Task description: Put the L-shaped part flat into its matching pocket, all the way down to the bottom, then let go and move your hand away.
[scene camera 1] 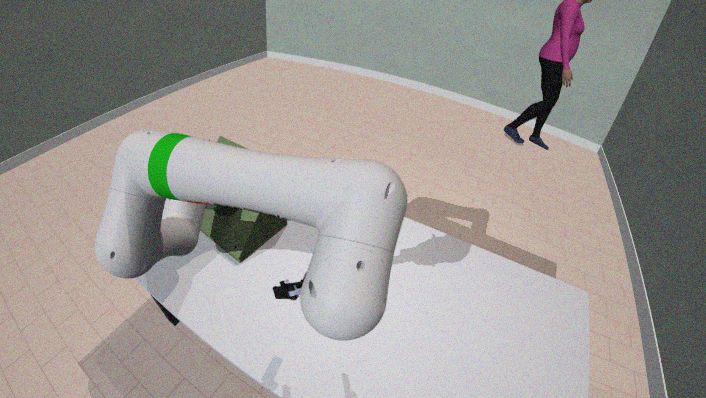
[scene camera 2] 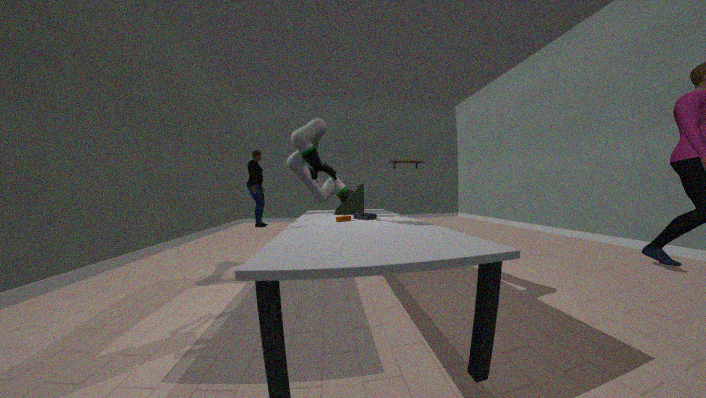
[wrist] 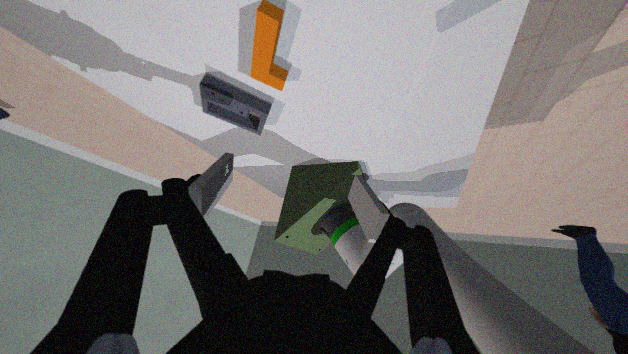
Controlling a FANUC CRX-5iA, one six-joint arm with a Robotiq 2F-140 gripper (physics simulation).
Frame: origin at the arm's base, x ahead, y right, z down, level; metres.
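Seen in the pictures: gripper, fingertip midpoint: (scene camera 2: 329,185) (wrist: 295,177); arm's base, origin of the base link: (scene camera 2: 348,197) (wrist: 334,217).
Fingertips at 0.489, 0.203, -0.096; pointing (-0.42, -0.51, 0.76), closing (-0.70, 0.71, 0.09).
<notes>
Offsets run from my fingertips to a thing's middle, as dx, dy, dz. Level surfaces: height alone.
The orange L-shaped part {+0.037, -0.076, +0.223} (scene camera 2: 343,218) (wrist: 265,45) lies flat on the white table {dz +0.238} (scene camera 1: 475,320) (scene camera 2: 380,250) (wrist: 400,90). The dark grey pocket tray {-0.016, -0.245, +0.219} (scene camera 2: 367,216) (wrist: 240,95) lies beside it, between the part and the green mount in the wrist view; the part is outside the tray. The tray's recess shows, but its exact outline is hard to make out. My gripper (scene camera 2: 325,177) (wrist: 295,177) is wide open and empty, tilted and well above the table, apart from both. In scene camera 1 the arm hides the part, the tray and most of the gripper; a black piece of it shows.
The green mount (scene camera 1: 240,240) (scene camera 2: 352,201) (wrist: 310,190) stands at the arm's base. A person in magenta (scene camera 1: 555,45) (scene camera 2: 690,120) is near a wall. A person in a black top (scene camera 2: 255,172) stands farther back. A brown shelf (scene camera 2: 407,161) hangs on the far wall.
</notes>
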